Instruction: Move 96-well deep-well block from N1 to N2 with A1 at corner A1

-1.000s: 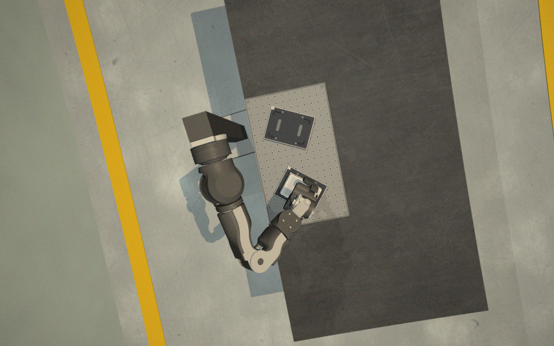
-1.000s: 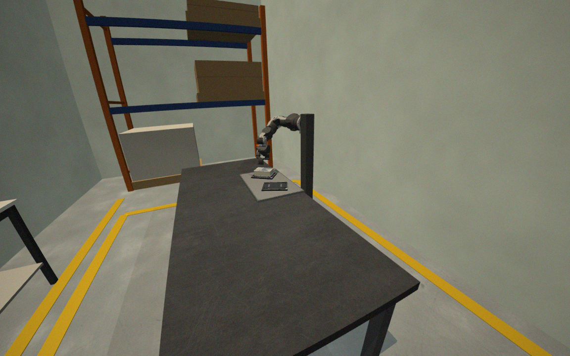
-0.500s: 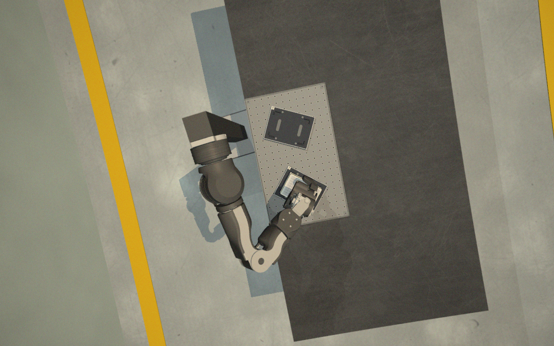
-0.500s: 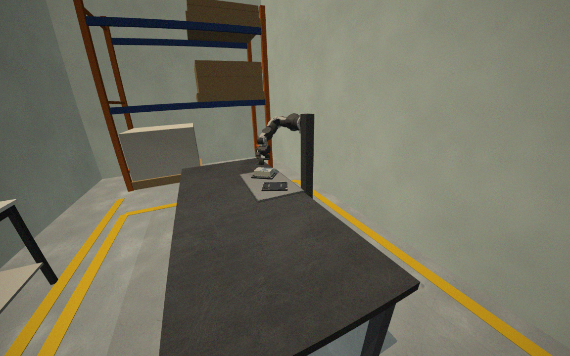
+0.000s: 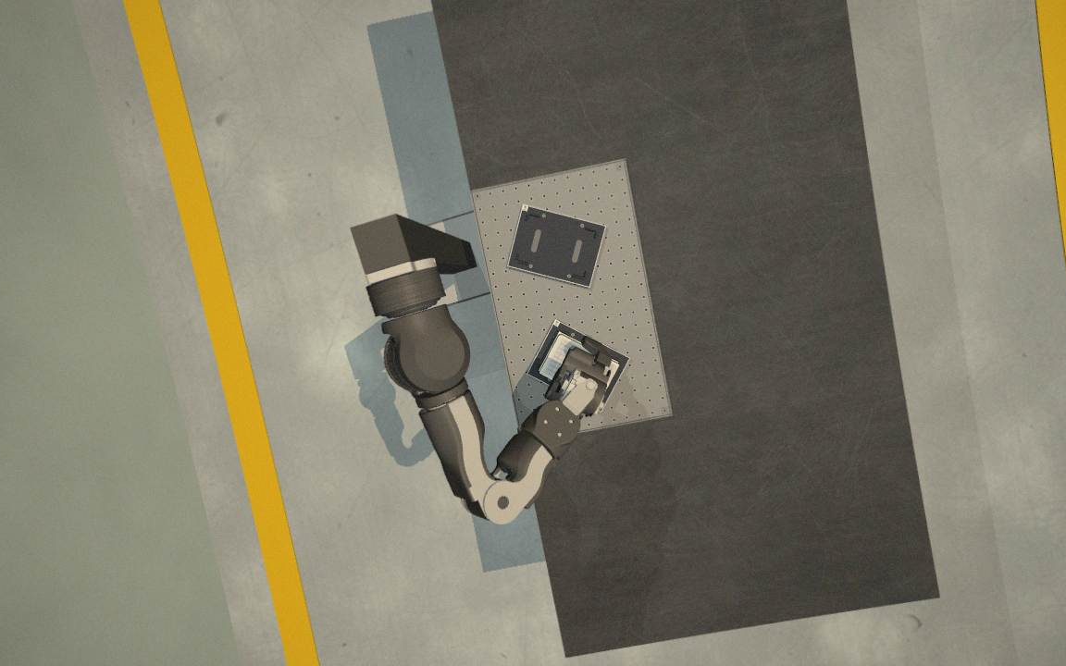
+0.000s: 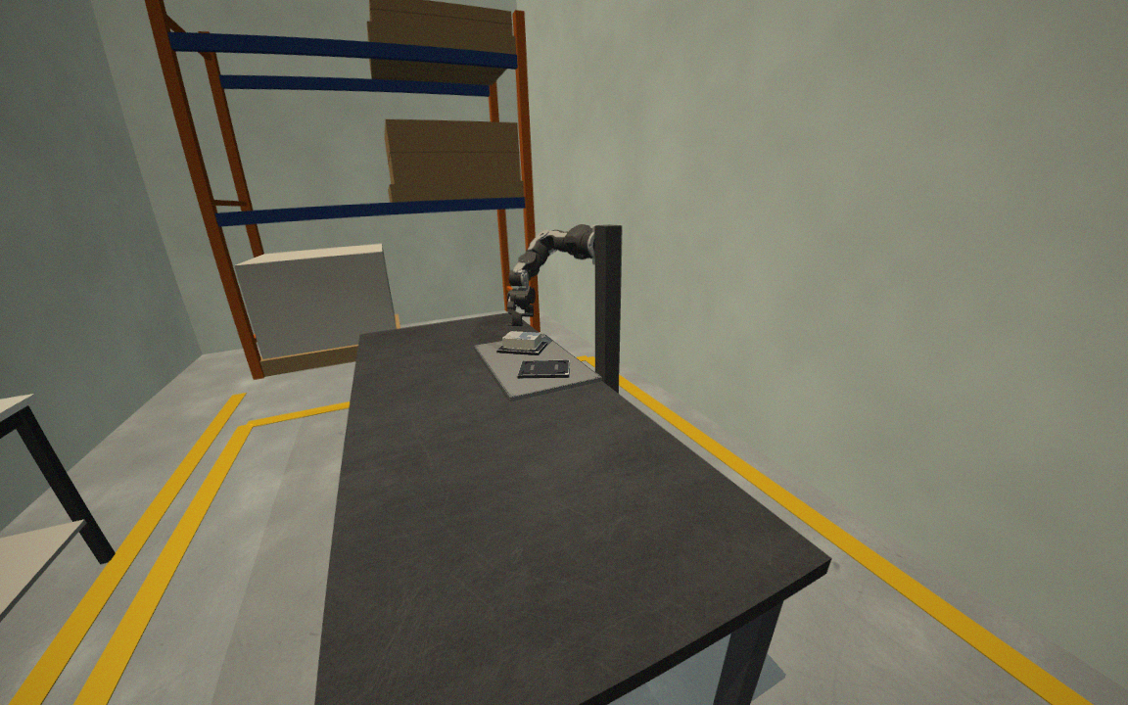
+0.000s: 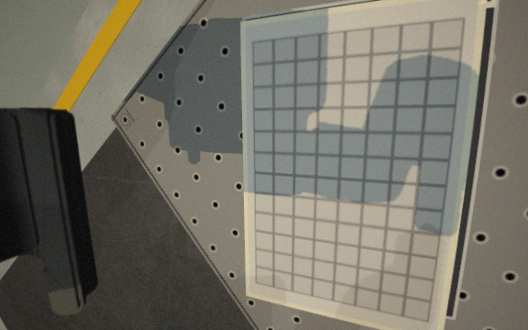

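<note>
Right now my hand is 70 mm above the cream 96-well deep-well block. Round my hand: A1 corner mark: 10 mm behind, 100 mm to the left, 90 mm below.
</note>
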